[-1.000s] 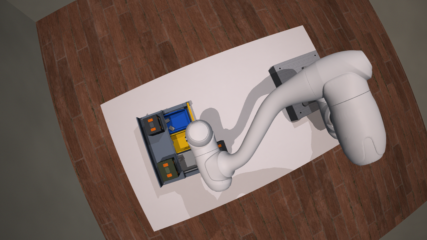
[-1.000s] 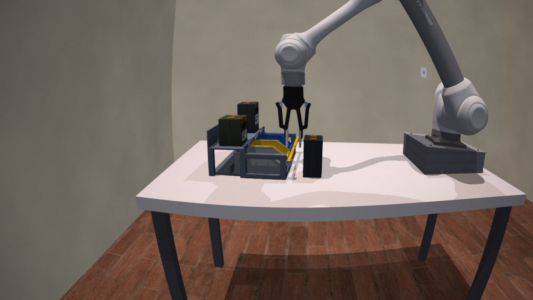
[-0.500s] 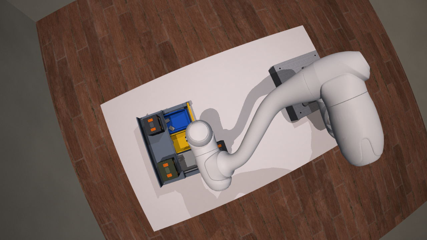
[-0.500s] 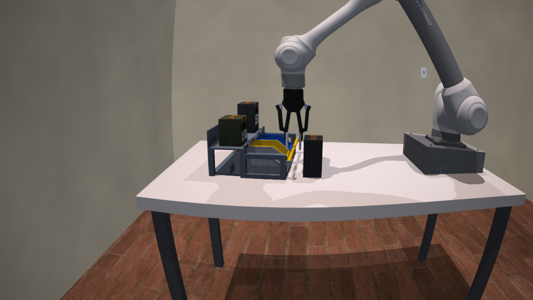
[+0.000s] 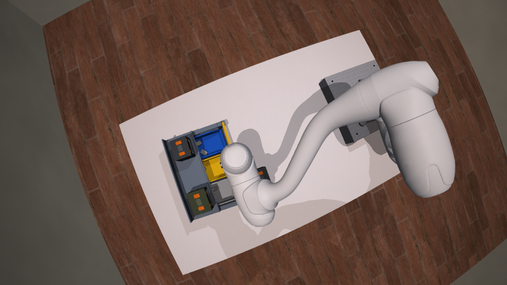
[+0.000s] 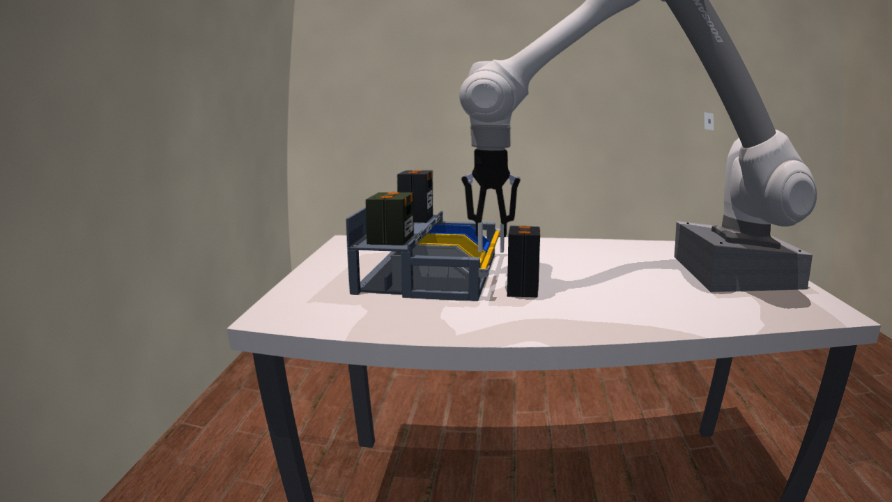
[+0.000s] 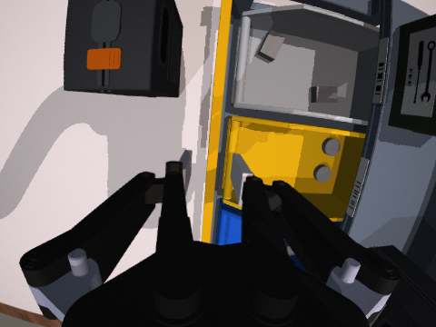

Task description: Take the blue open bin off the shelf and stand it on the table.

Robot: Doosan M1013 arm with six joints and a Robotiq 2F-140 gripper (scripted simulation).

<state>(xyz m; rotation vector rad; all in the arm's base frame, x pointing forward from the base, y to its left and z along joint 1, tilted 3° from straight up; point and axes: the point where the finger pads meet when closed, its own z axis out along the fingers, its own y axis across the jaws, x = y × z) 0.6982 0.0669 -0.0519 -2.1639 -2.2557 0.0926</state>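
The yellow bar lies 3 cm below my hand. Also, from my hand: blue open bin 11 cm ahead, 11 cm to the right, 5 cm below; then yellow bin 10 cm ahead, 5 cm below; then black box 8 cm behind, 11 cm to the left, 2 cm below.
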